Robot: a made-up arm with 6 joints.
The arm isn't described. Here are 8 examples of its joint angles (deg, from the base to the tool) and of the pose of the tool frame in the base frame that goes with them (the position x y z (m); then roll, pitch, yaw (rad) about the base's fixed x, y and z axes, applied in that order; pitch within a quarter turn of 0, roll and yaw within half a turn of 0).
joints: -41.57 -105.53 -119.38 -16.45 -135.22 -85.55
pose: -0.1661 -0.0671 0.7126 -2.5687 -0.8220 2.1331
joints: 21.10 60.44 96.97 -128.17 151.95 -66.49
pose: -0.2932 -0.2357 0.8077 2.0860 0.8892 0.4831
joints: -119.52 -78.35 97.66 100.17 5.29 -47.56
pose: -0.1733 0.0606 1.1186 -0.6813 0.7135 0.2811
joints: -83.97 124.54 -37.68 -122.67 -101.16 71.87
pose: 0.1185 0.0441 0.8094 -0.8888 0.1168 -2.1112
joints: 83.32 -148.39 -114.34 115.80 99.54 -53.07
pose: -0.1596 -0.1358 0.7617 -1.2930 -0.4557 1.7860
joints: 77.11 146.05 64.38 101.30 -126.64 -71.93
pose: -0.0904 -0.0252 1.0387 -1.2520 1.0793 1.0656
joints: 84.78 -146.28 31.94 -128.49 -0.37 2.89
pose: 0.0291 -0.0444 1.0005 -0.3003 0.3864 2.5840
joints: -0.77 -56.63 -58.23 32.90 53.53 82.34
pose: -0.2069 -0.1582 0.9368 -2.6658 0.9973 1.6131
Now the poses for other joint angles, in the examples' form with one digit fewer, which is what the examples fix.
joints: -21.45 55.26 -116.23 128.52 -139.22 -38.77
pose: -0.324 -0.241 0.772 -1.306 -0.604 0.874
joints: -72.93 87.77 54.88 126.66 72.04 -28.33
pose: -0.243 -0.017 0.590 2.163 -0.650 -1.306
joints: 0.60 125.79 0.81 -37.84 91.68 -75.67
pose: -0.100 -0.161 0.998 -1.485 0.919 2.221
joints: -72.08 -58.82 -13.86 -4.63 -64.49 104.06
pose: -0.156 0.092 0.658 -2.199 -0.972 -0.356
